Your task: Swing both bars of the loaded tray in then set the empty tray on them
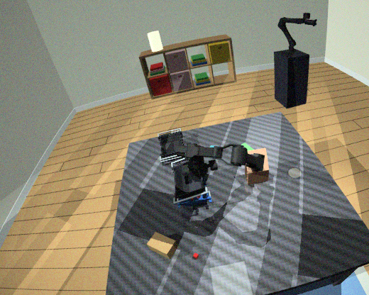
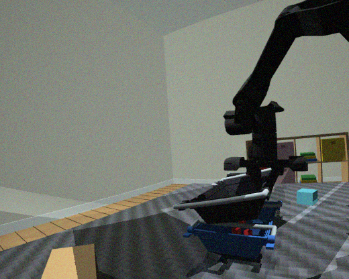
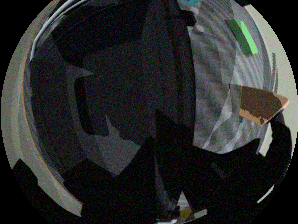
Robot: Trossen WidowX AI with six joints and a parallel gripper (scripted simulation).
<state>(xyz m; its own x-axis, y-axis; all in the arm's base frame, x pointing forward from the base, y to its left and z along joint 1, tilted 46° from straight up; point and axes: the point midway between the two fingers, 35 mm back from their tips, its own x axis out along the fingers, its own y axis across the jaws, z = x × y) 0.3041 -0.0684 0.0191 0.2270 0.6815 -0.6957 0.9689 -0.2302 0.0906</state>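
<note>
Right now the dark tray is 70 mm ahead of my gripper tip, 20 mm above it and 10 mm to the right of it. From my gripper tip the other things lie so: cyan cube (290 mm to the right, 150 mm behind, 80 mm below); then flat tan block (310 mm to the left, 280 mm ahead, 70 mm below); then green block (340 mm behind, 190 mm to the right, 80 mm below).
</note>
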